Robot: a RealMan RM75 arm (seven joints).
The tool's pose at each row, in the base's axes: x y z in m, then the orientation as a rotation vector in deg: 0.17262, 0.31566, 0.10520, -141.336, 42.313, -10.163; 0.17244, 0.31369, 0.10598, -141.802, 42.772, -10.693; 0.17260, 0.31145, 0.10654, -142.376, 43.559, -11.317; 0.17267, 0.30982, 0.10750, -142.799, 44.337, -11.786; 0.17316, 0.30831, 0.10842, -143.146, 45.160, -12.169; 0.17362, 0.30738, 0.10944, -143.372, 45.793, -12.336; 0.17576, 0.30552, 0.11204, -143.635, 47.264, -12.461; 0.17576, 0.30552, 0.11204, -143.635, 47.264, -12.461; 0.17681, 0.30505, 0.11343, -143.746, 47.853, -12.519; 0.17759, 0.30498, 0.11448, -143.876, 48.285, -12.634; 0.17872, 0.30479, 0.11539, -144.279, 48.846, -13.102; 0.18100, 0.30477, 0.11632, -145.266, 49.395, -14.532; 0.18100, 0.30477, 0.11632, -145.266, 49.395, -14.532; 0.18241, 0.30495, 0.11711, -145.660, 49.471, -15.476; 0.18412, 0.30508, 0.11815, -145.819, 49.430, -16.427
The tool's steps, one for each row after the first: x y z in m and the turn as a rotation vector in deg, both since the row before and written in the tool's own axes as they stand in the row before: 0.00089, 0.00103, -0.00163, -0.476, 0.573, 0.076; 0.00135, 0.00119, -0.00146, -0.655, 0.742, 0.245; 0.00095, 0.00060, -0.00152, -0.540, 0.604, 0.308; 0.00125, 0.00035, -0.00130, -0.498, 0.542, 0.373; 0.00091, -0.00010, -0.00113, -0.367, 0.320, 0.321; 0.00282, -0.00108, -0.00239, -0.658, 0.515, 0.863; 0.00000, 0.00000, 0.00000, 0.000, 0.000, 0.000; 0.00112, -0.00090, -0.00109, -0.270, 0.213, 0.341; 0.00067, -0.00088, -0.00071, -0.232, 0.215, 0.222; 0.00102, -0.00091, -0.00053, -0.465, 0.544, 0.162; 0.00183, -0.00164, -0.00014, -0.847, 1.312, -0.188; 0.00000, 0.00000, 0.00000, 0.000, 0.000, 0.000; 0.00102, -0.00125, -0.00020, -0.241, 0.744, -0.230; 0.00131, -0.00148, -0.00033, 0.006, 0.677, -0.234
